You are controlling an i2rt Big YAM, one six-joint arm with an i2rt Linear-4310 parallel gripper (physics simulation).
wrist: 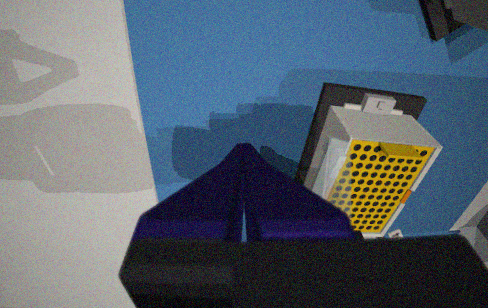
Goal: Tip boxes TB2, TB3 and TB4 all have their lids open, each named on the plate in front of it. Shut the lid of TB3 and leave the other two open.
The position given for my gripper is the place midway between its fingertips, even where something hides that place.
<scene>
In view: my gripper (243, 154) and a clear lid (332, 181).
</scene>
